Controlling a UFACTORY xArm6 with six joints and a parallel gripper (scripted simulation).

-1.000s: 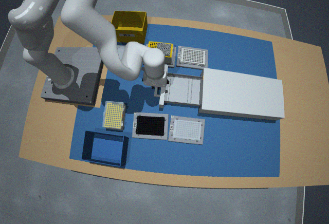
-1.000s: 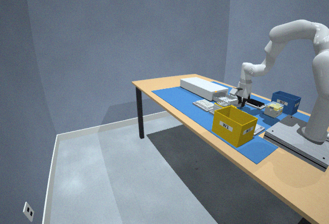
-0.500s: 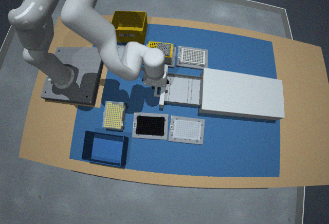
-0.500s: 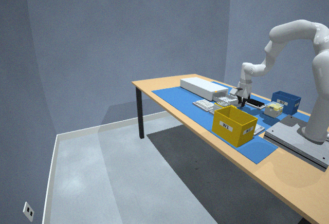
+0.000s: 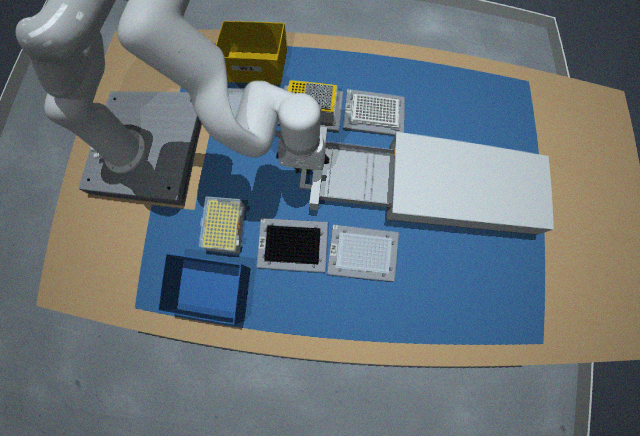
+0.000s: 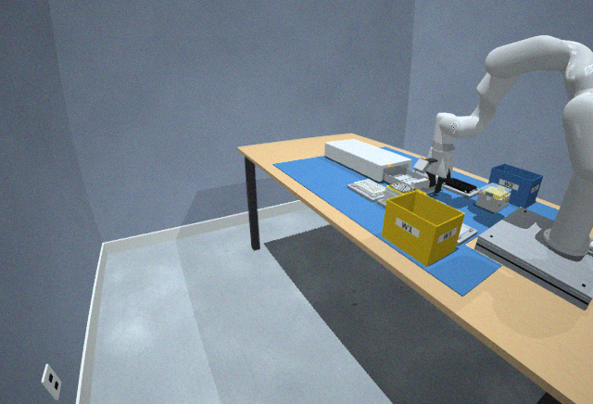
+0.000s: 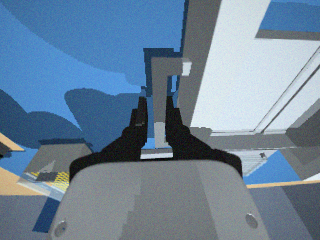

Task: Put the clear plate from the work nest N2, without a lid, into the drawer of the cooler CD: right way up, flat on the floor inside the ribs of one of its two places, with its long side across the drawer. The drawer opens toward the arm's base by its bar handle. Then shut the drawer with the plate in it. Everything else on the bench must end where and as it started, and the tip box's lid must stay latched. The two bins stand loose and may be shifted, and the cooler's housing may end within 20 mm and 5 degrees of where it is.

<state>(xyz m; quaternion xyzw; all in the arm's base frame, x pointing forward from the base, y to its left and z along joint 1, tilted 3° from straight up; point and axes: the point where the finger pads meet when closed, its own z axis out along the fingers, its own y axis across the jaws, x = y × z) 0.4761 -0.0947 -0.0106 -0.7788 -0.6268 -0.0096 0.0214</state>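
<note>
The clear plate lies 22 cm to the right of my hand, 12 cm ahead of it and 3 cm below it. From my hand the other things lie so: black plate: 18 cm to the right, 4 cm behind, 3 cm below; then yellow tip rack: 17 cm to the left, 3 cm ahead, 1 cm above; then cooler drawer: 14 cm ahead, 3 cm to the right, 2 cm below.
</note>
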